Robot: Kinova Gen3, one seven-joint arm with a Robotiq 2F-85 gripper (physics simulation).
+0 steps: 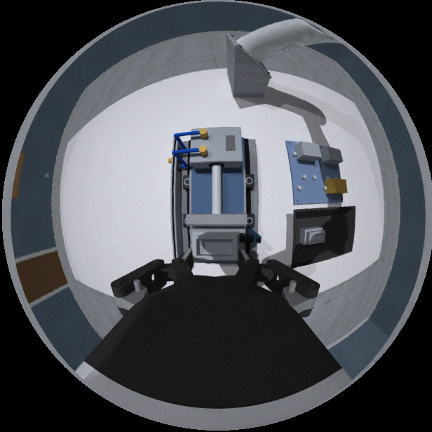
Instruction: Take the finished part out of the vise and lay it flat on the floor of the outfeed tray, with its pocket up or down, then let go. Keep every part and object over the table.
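Note:
The finished part [216,246], a grey block with a rectangular pocket facing up, is between the fingers of my gripper [215,256] at the lower middle. My gripper is shut on it, with one finger at its left side and one at its right. The part appears raised above the near end of the vise [219,220], whose grey crossbar jaw shows just beyond it. The part's underside is hidden. The dark outfeed tray [341,227] is to the right of the vise, with a small stepped grey piece [313,235] lying on its floor.
A blue plate [309,192] with white pegs, grey blocks [307,151] and a yellow block [336,186] lies beyond the tray. Blue pipes [188,152] with yellow ends stand at the vise's far left. A blue and black piece [254,236] juts right from the vise. A grey pedestal [246,75] stands at the back.

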